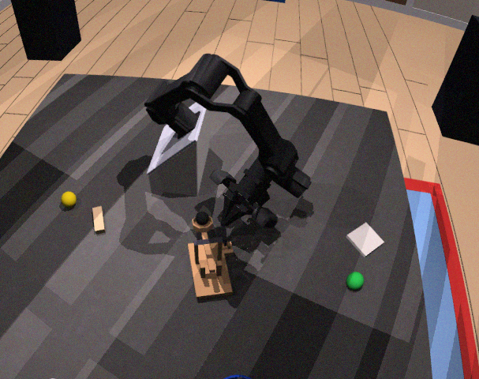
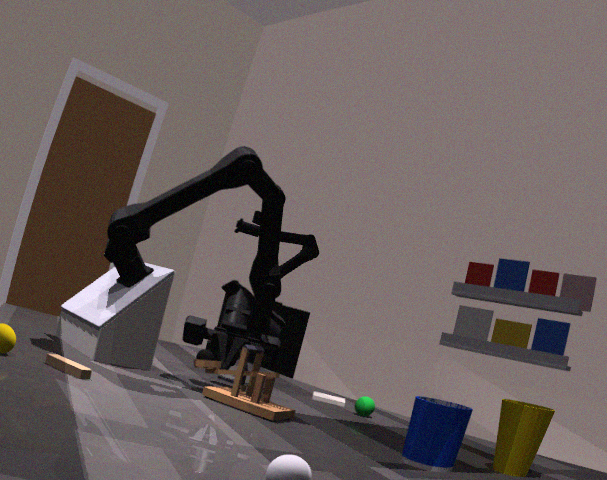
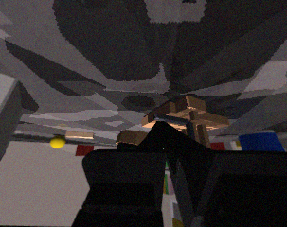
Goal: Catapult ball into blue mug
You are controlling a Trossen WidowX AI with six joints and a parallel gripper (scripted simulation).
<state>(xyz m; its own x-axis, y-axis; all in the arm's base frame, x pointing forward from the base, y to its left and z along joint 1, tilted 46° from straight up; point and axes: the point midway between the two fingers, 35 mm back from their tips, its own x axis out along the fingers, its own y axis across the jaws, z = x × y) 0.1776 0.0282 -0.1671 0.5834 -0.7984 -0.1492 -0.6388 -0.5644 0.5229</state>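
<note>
Right now my gripper tip is 5 cm to the left of the black ball and 2 cm below it. The rest, counted from my gripper tip: wooden block 32 cm to the right, 3 cm below, 3 cm ahead; catapult upright frame 9 cm ahead, 4 cm above, 2 cm to the right; green ball 33 cm to the left, 8 cm ahead, 2 cm below.
</note>
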